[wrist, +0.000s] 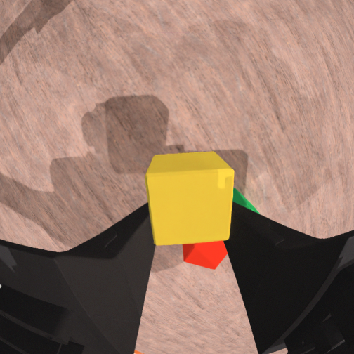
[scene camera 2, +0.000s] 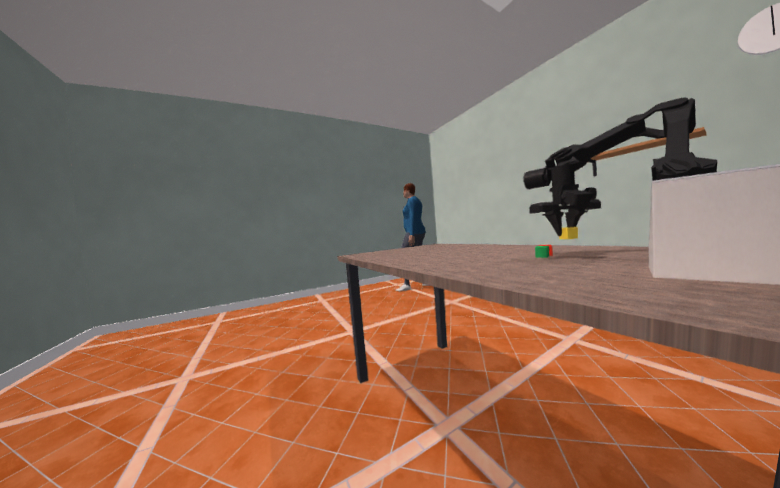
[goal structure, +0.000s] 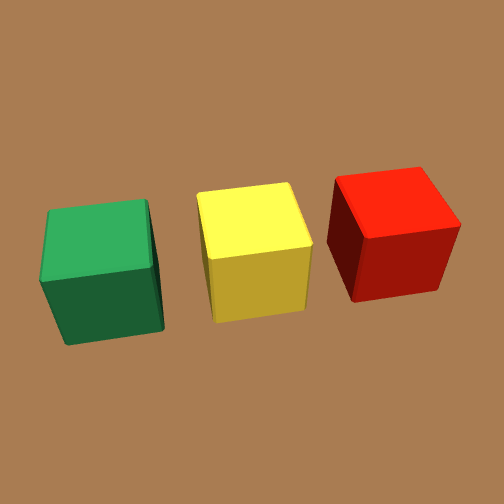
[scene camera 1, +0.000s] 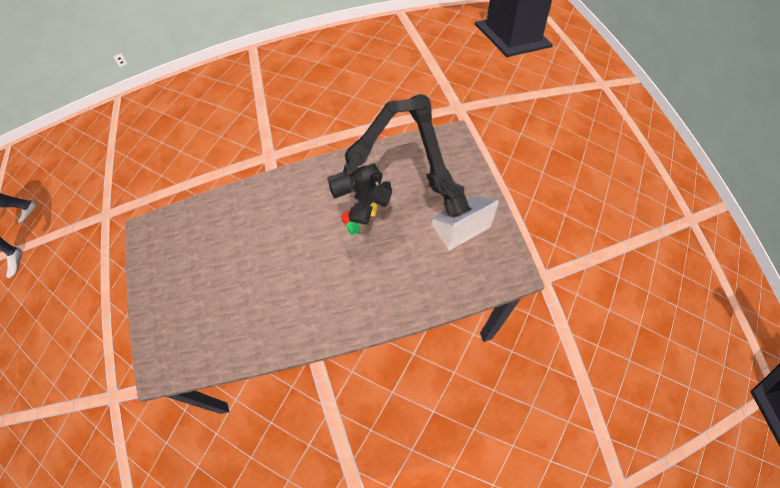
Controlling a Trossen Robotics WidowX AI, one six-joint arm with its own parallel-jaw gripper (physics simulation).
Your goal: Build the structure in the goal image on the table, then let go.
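Where they show: gripper, fingertip midpoint: (scene camera 2: pixel 565 235) (scene camera 1: pixel 367 209); arm's base, origin of the base link: (scene camera 2: pixel 700 208) (scene camera 1: pixel 460 212).
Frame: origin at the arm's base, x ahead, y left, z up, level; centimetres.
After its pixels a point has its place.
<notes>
My gripper (scene camera 2: pixel 565 231) {x 25.1, y -15.8, z -5.1 cm} (wrist: pixel 187 207) is shut on a yellow cube and holds it above the table. The yellow cube (scene camera 1: pixel 373 209) {x 23.8, y -13.7, z -2.7 cm} (scene camera 2: pixel 568 233) {x 23.7, y -13.1, z -4.4 cm} (wrist: pixel 190 207) sits level between the fingertips. A red cube (scene camera 1: pixel 345 218) {x 32.5, y -17.7, z -8.4 cm} (scene camera 2: pixel 550 250) {x 29.7, y -17.2, z -9.9 cm} (wrist: pixel 205 254) rests on the table, below and beside the held cube; the yellow cube hides part of it in the wrist view. A green cube (scene camera 1: pixel 353 228) {x 31.5, y -13.1, z -8.3 cm} (scene camera 2: pixel 541 251) {x 30.9, y -12.8, z -9.7 cm} (wrist: pixel 244 201) stands on the table close beside the red one, mostly hidden behind a finger in the wrist view.
The wood-look table (scene camera 1: pixel 247 287) {x 72.3, y -9.8, z -11.7 cm} (scene camera 2: pixel 488 270) {x 34.5, y 12.5, z -11.6 cm} carries the cubes. The arm's pale base block (scene camera 1: pixel 468 226) {x -0.2, y 5.3, z -0.8 cm} (scene camera 2: pixel 713 224) {x -1.0, y 5.2, z -2.6 cm} stands near one end of the table. A person in blue (scene camera 2: pixel 412 215) stands on the floor beyond the table.
</notes>
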